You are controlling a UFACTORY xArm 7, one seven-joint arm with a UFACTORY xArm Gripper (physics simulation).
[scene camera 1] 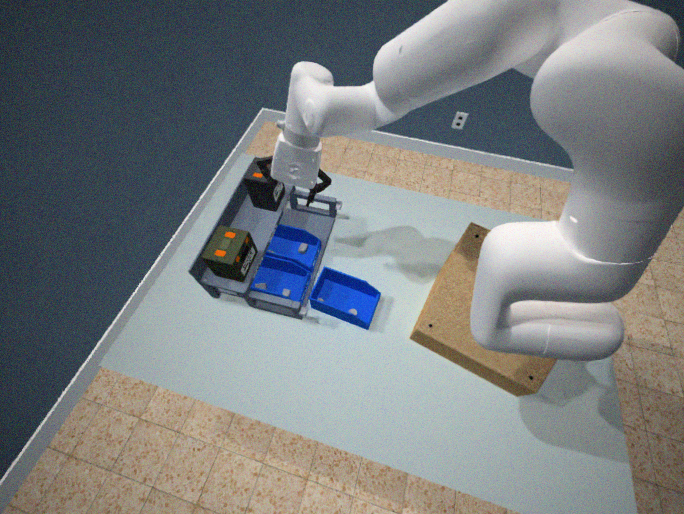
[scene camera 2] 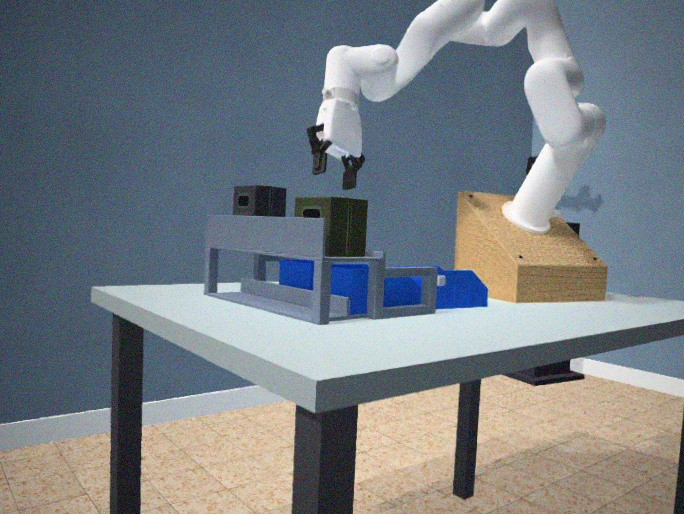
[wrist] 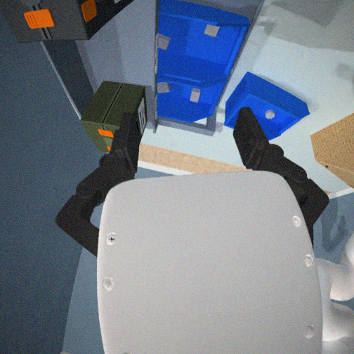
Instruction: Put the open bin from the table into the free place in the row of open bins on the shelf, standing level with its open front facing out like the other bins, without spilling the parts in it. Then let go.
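Frame: origin at the arm's base, x up, y back, z right, level; centimetres.
Seen in the pictures: gripper, fingertip midpoint: point(scene camera 1: 290, 198) point(scene camera 2: 334, 181); arm's base, origin of the base link: point(scene camera 2: 525, 218).
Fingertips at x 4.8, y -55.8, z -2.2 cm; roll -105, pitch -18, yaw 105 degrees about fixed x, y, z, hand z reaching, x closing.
Offsets run from my fingertips to a thing's top centre. "spot": to the spot under its first point.
The loose blue open bin {spot: dx -23.7, dy +17.6, dz -8.5 cm} point(scene camera 1: 338, 294) point(scene camera 2: 464, 288) point(wrist: 254, 97) stands upright on the table beside the near end of the grey shelf point(scene camera 1: 276, 303) point(scene camera 2: 265, 234) point(wrist: 190, 128), with small pale parts inside. Two blue bins, the farther one {spot: dx -23.1, dy -2.8, dz +0.5 cm} point(scene camera 1: 293, 243) point(wrist: 200, 50) and the nearer one {spot: dx -23.1, dy -1.1, dz -9.8 cm} point(scene camera 1: 280, 271) point(wrist: 187, 107), stand side by side in the shelf's front row. The free place point(scene camera 1: 312, 222) is bare grey deck at the row's far end, beside the end frame. My gripper point(scene camera 1: 290, 193) point(scene camera 2: 333, 179) point(wrist: 186, 121) is open and empty, high above the shelf, apart from all bins. In scene camera 1 its hand partly hides one finger.
On the shelf's raised rear level stand a black box {dx -1.6, dy -13.3, dz +6.5 cm} point(scene camera 1: 266, 192) point(scene camera 2: 259, 200) point(wrist: 65, 22) at the far end and a green box {dx -4.1, dy -8.9, dz -16.2 cm} point(scene camera 1: 227, 257) point(scene camera 2: 347, 226) point(wrist: 112, 107) nearer. The wooden robot base point(scene camera 1: 458, 326) point(scene camera 2: 558, 284) point(wrist: 335, 145) stands beyond the loose bin.
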